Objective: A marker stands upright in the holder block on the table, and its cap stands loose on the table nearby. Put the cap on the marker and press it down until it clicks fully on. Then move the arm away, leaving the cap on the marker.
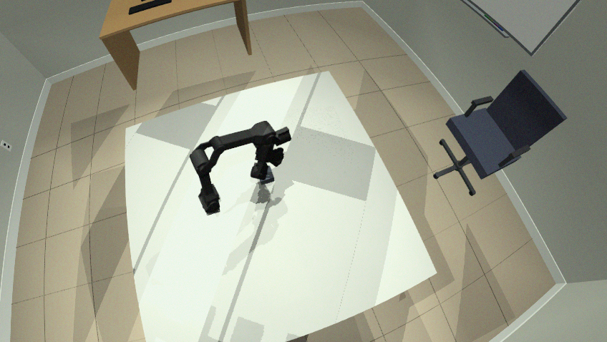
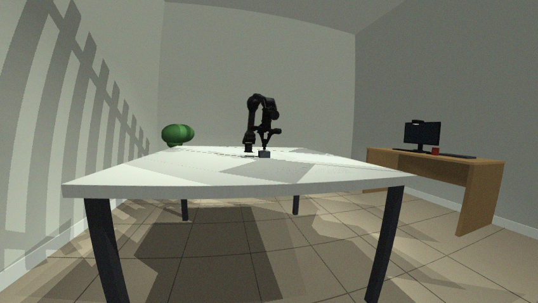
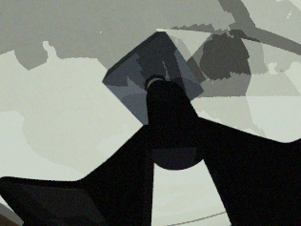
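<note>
Right now my gripper tip is 7 cm above the grey holder block and 1 cm short of it. The rest, counted from my gripper tip: black cap 1 cm ahead.
</note>
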